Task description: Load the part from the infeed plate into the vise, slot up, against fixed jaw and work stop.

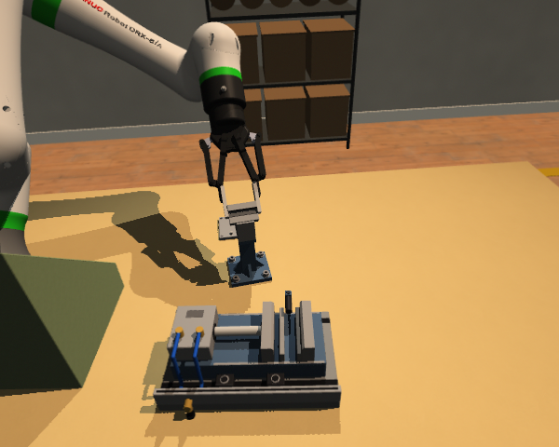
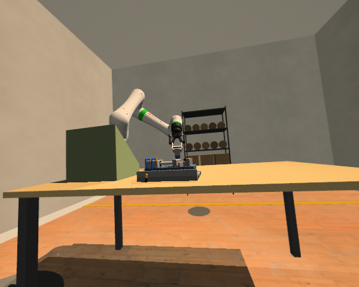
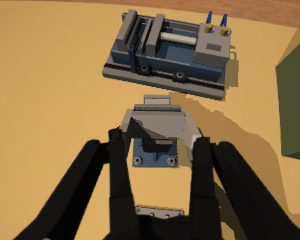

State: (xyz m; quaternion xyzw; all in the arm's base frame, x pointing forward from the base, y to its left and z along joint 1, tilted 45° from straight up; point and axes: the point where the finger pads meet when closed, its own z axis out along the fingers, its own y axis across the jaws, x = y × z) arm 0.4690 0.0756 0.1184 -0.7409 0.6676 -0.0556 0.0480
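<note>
Right now the part is 20 mm to the right of my hand and 10 mm below it. Round my hand: infeed plate 30 mm behind, 140 mm to the left, 170 mm below; V-block post 20 mm to the right, 120 mm below; work stop 90 mm ahead, 210 mm to the right, 90 mm below.
</note>
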